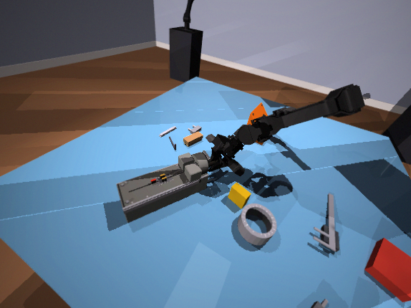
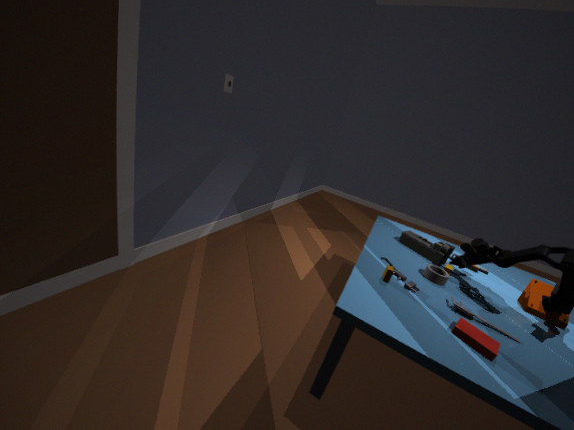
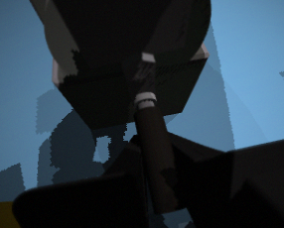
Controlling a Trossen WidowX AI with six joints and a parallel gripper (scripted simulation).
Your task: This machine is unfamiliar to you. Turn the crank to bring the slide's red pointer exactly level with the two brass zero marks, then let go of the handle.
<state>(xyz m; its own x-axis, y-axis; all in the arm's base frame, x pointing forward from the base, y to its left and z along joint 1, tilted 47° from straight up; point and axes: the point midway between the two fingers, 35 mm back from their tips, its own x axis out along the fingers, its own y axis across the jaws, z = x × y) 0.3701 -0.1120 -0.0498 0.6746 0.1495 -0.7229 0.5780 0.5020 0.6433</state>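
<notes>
Right now the yellow block is 130 mm to the left of my gripper tip and 40 mm ahead of it. Also, from my gripper tip: dark crank handle: 30 mm above, 10 mm to the left, 10 mm behind; red pointer: 160 mm ahead, 110 mm to the right, 50 mm above; brown block: 150 mm behind, 140 mm to the right, 20 mm below.
</notes>
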